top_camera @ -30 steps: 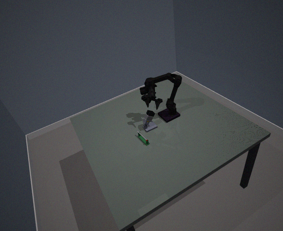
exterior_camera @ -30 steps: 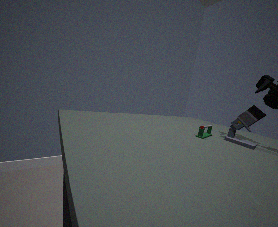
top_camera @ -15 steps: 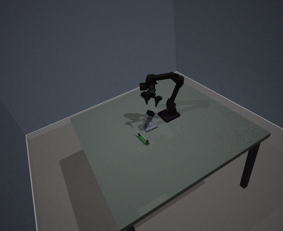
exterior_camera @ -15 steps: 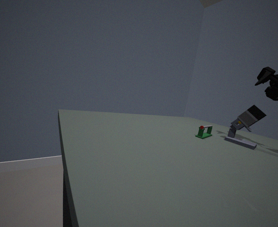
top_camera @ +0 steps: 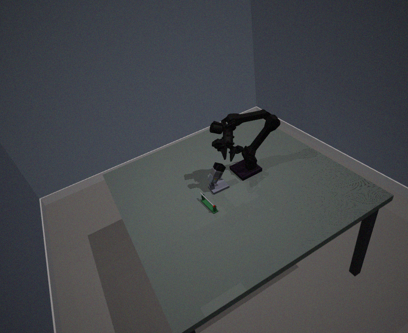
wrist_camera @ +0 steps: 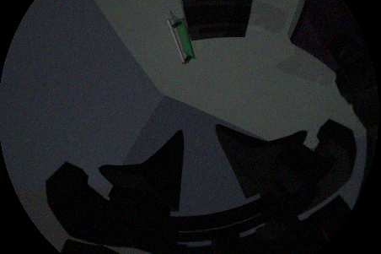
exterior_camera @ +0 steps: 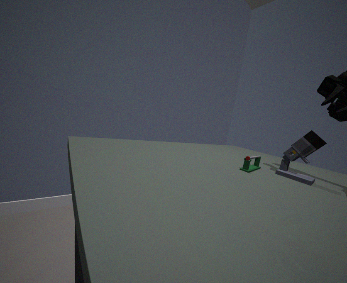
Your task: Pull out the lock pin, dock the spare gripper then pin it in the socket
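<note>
Right now my gripper tip is 170 mm short of the green cradle, 20 mm to the right of it and 220 mm above it. The rest, counted from my gripper tip: grey mount: 60 mm ahead, 80 mm to the right, 190 mm below; spare gripper: 40 mm ahead, 90 mm to the right, 120 mm below.
</note>
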